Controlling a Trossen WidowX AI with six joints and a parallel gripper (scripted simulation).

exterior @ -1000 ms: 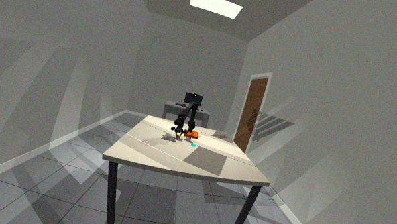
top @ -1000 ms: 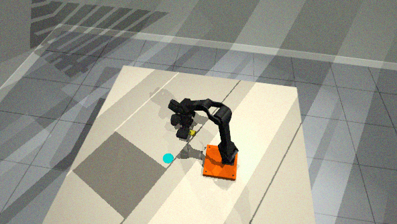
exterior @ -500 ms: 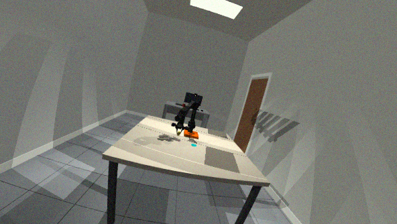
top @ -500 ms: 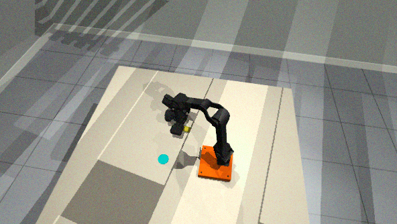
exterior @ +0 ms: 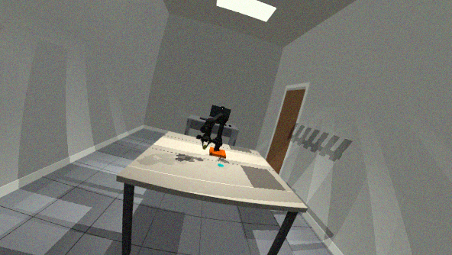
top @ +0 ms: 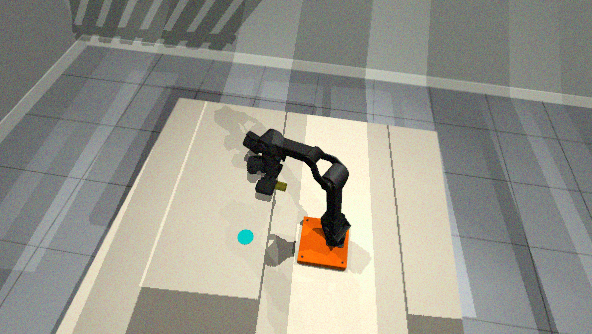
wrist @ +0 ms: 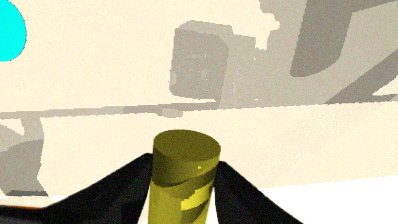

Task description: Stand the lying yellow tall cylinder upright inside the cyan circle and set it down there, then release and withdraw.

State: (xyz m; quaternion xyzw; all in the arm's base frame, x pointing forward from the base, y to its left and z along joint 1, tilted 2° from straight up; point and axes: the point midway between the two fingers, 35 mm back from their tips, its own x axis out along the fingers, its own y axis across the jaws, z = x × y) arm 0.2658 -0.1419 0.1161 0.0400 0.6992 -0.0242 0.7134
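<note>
My gripper tip is now 70 mm short of the cyan circle, 180 mm to the right of it and 110 mm above it. Also, from my gripper tip: yellow tall cylinder (20 mm behind).
</note>
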